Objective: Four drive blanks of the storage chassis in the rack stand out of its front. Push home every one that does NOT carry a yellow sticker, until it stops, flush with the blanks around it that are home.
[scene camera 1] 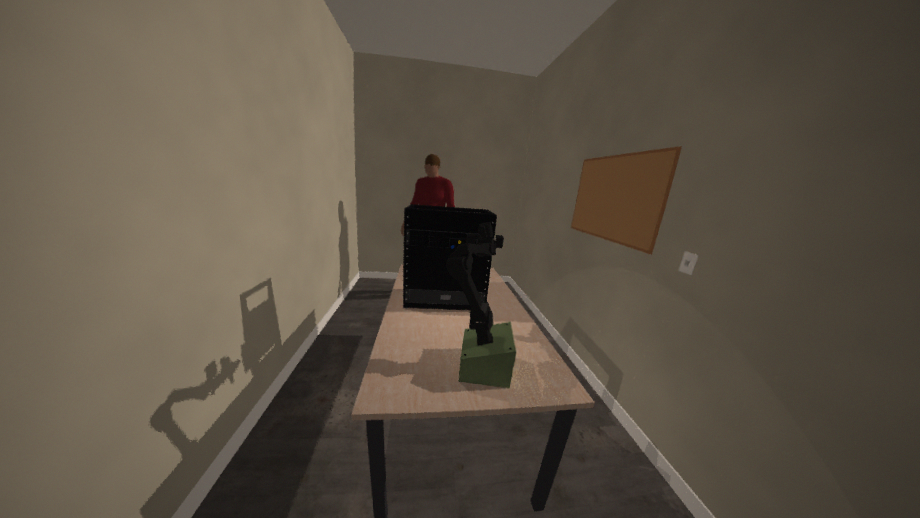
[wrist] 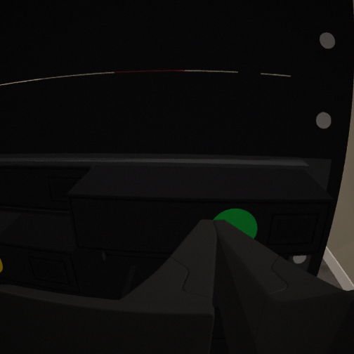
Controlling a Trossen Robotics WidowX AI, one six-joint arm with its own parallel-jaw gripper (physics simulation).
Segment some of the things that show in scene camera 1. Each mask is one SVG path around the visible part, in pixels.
A black rack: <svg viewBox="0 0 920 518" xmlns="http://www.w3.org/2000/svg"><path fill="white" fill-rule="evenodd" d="M471 254L473 263L470 275L482 302L487 302L492 256L478 257L475 254ZM409 205L404 209L403 308L471 310L471 306L459 281L449 274L446 263L449 256L457 249L457 246L466 243L468 233L475 234L475 237L480 234L478 233L480 224L491 222L494 239L497 215L483 209Z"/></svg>
